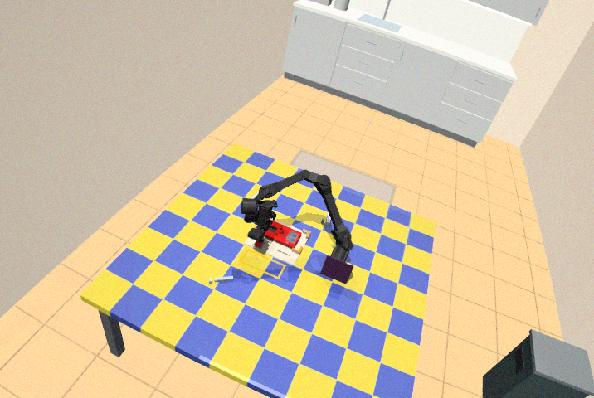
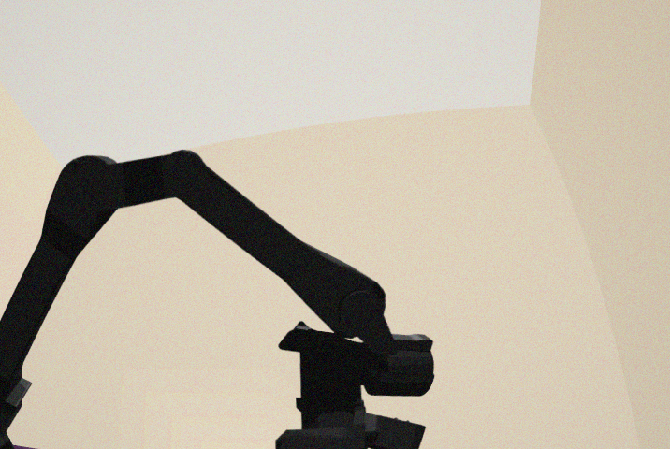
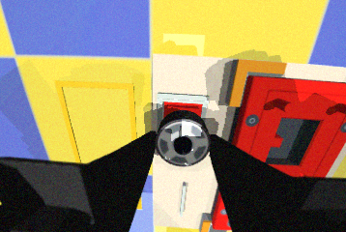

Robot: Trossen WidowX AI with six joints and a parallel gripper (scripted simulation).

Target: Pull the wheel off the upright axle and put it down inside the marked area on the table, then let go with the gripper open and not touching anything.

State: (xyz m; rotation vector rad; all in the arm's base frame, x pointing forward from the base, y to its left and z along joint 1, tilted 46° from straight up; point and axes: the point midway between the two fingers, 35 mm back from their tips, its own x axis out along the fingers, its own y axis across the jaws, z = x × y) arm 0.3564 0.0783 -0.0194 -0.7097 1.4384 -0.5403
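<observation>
Now: the silver hub 1 cm below my gripper tip.
</observation>
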